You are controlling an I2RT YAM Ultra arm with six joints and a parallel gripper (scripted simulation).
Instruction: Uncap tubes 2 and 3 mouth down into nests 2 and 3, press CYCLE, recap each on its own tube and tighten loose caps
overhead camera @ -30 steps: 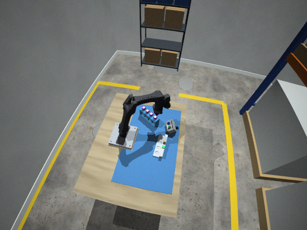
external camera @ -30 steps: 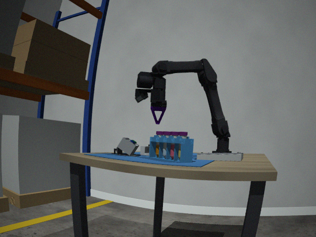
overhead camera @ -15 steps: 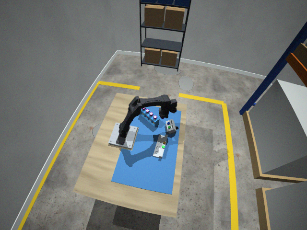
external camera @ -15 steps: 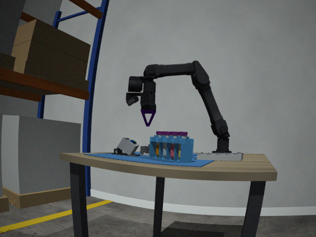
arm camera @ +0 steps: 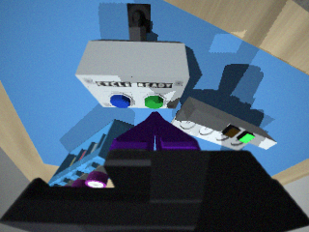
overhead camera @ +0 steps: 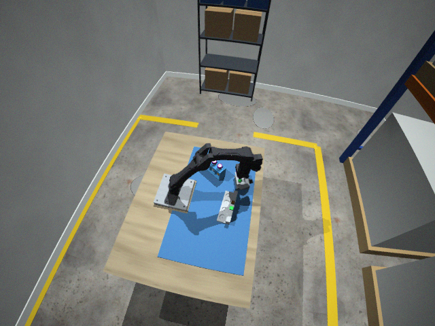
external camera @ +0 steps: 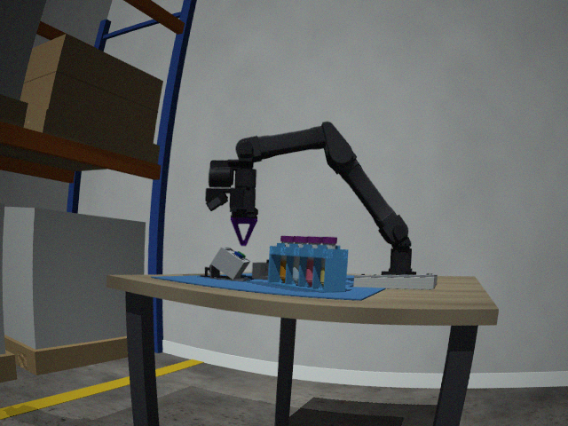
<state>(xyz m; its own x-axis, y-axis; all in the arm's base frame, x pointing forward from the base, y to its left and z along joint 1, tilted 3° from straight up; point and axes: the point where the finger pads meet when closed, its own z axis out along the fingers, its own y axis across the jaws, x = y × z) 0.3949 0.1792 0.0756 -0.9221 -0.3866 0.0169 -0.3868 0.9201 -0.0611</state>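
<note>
My hand is 3 cm above the green key. Round my hand: grey key desk: 1 cm ahead, 2 cm to the left, 5 cm below; then blue key: 1 cm behind, 4 cm to the left, 3 cm below.
</note>
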